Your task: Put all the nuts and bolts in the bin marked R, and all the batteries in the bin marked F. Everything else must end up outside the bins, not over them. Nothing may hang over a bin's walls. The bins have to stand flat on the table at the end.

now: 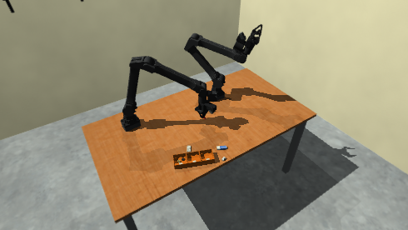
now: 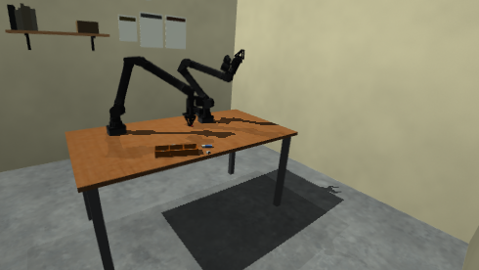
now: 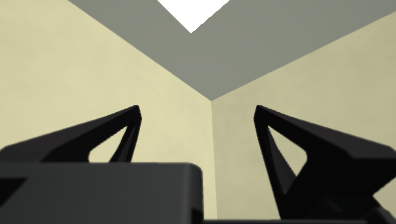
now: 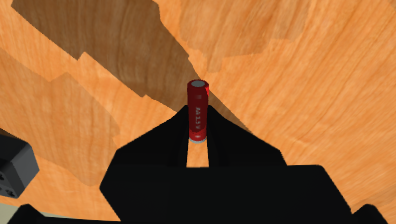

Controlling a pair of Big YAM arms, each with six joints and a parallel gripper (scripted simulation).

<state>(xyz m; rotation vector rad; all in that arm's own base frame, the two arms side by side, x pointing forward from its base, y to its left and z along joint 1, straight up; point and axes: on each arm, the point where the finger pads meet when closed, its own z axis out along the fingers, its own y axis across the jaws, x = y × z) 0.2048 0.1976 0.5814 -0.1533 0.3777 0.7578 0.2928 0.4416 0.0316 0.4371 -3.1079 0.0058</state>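
Right now my right hand is 28 cm short of the orange bin unit, 21 cm to the left of it and 5 cm above it. From my right hand the other things lie so: blue battery 27 cm ahead, 6 cm below, 1 cm to the right; white domino 20 cm to the right, 18 cm ahead, 6 cm below; red battery right at my right hand.
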